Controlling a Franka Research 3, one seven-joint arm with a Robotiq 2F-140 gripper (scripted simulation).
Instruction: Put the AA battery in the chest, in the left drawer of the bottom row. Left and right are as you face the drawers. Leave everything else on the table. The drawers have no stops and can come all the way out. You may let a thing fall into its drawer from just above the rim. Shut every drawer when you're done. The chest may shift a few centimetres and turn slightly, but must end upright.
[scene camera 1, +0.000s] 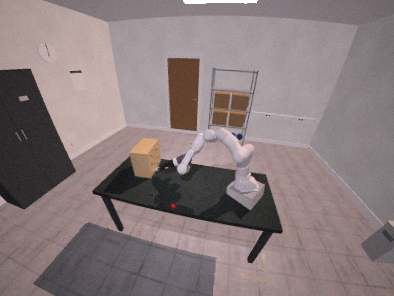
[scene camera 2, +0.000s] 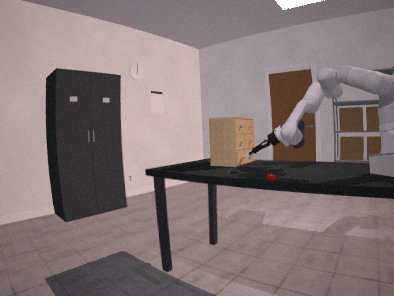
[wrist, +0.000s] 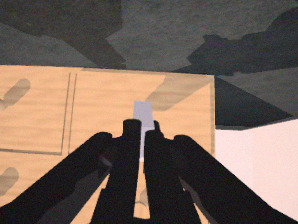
Labels:
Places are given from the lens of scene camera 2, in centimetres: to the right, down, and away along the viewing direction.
wooden chest (scene camera 2: 222, 131): 16, -10, 149

